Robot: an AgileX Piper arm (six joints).
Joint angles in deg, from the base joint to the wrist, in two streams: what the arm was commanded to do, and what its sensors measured. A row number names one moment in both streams.
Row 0, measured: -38.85 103.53 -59.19 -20.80 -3.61 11.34
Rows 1 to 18, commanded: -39.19 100.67 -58.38 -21.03 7.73 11.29; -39.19 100.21 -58.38 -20.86 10.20 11.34; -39.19 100.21 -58.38 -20.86 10.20 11.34; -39.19 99.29 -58.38 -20.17 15.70 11.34; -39.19 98.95 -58.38 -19.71 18.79 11.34; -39.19 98.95 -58.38 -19.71 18.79 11.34; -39.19 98.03 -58.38 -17.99 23.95 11.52; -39.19 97.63 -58.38 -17.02 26.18 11.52; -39.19 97.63 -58.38 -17.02 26.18 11.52; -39.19 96.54 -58.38 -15.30 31.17 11.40; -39.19 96.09 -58.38 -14.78 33.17 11.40; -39.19 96.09 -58.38 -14.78 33.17 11.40; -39.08 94.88 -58.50 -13.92 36.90 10.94; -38.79 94.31 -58.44 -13.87 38.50 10.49; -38.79 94.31 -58.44 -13.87 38.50 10.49; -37.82 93.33 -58.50 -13.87 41.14 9.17; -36.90 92.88 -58.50 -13.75 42.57 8.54; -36.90 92.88 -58.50 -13.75 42.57 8.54
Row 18, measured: -37.82 93.97 -58.56 -14.21 40.05 9.97
